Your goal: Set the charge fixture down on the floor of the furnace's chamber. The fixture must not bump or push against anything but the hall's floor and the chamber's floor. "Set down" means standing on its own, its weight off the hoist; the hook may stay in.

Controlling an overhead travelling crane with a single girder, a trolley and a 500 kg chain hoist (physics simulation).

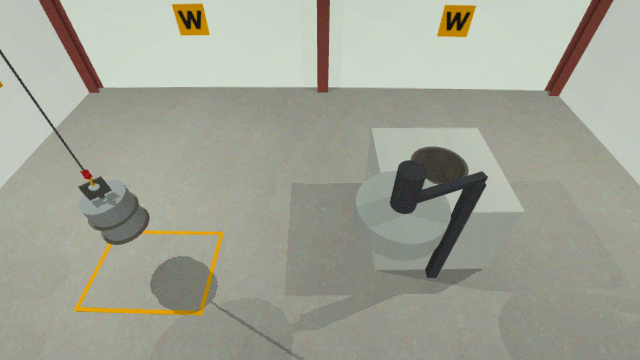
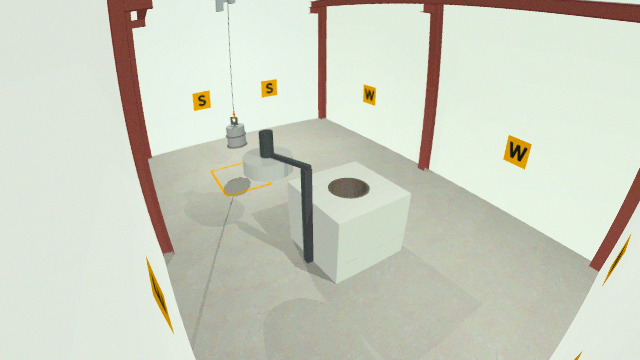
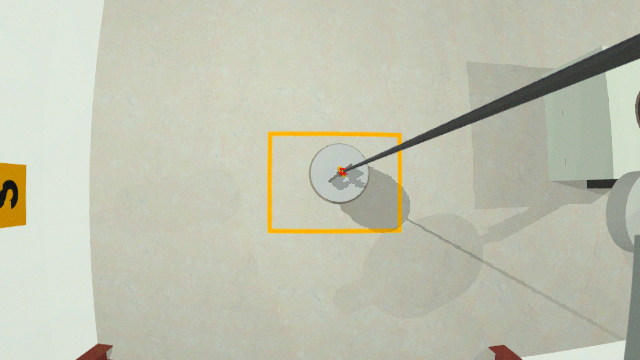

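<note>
The charge fixture [image 1: 119, 220] [image 2: 236, 136] [image 3: 325, 175], a grey ribbed drum with a dark lifting bracket on top, hangs upright in the air above the yellow floor rectangle [image 1: 140, 311] [image 2: 219, 183] [image 3: 335, 134]. Its shadow lies apart from it on the floor. My hook [image 1: 91, 181] [image 2: 234, 116] [image 3: 342, 171], below a red block, is in the bracket and carries the fixture. The furnace [image 1: 500, 230] [image 2: 372, 237] [image 3: 580, 125] is a pale block with a round chamber opening [image 1: 440, 165] [image 2: 348, 188] in its top. The chamber's floor is hidden.
A pale round lid [image 1: 377, 205] [image 2: 254, 169] [image 3: 616, 215] is held up beside the opening, on the fixture's side of the furnace. A dark cylinder [image 1: 407, 187] [image 2: 266, 143] stands on it. A dark arm and post [image 1: 452, 230] [image 2: 307, 215] carry it. Walls and red columns surround the hall.
</note>
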